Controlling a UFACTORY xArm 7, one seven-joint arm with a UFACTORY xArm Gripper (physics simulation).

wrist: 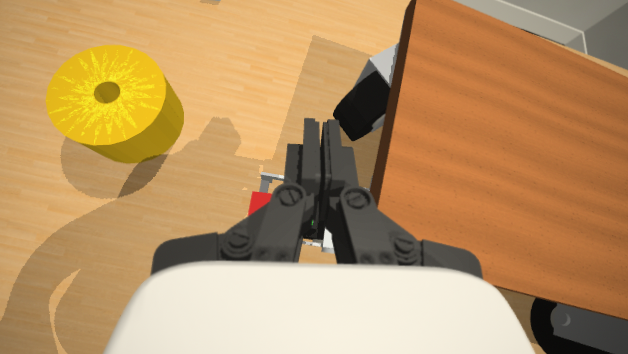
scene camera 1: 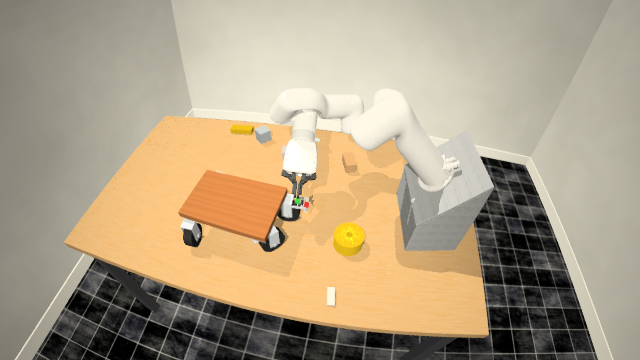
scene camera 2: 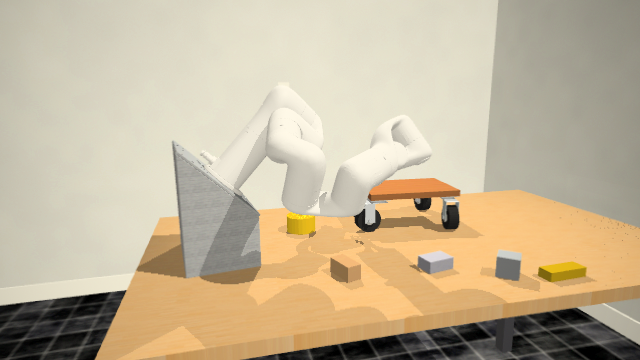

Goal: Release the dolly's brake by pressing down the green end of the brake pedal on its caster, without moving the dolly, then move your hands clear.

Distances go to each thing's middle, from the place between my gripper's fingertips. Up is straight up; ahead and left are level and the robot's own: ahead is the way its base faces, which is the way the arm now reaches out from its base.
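Labels:
From my hand: yellow bar (scene camera 2: 569, 270), 43 cm ahead, 41 cm to the right, 13 cm below; yellow cylinder (scene camera 1: 348, 237), 12 cm below, 17 cm behind, 2 cm to the left; dolly (scene camera 1: 249, 208), 16 cm ahead, 5 cm to the left, 8 cm below.

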